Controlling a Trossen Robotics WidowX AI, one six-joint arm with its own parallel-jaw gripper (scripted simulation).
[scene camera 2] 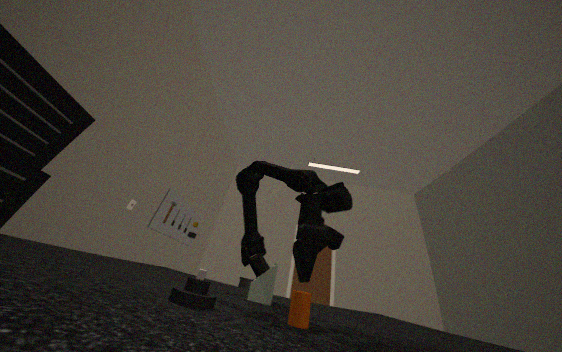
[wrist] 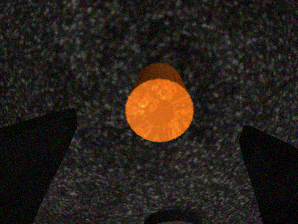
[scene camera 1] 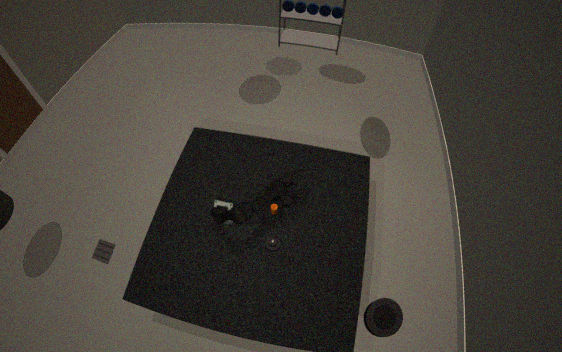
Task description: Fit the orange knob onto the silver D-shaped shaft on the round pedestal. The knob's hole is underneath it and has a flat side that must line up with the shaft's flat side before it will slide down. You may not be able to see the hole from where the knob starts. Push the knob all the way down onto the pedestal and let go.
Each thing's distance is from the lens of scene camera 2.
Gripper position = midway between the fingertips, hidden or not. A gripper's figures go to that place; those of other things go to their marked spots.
my gripper (scene camera 2: pixel 303 282): 0.42 m
orange knob (scene camera 2: pixel 299 312): 0.40 m
round pedestal (scene camera 2: pixel 194 295): 0.37 m
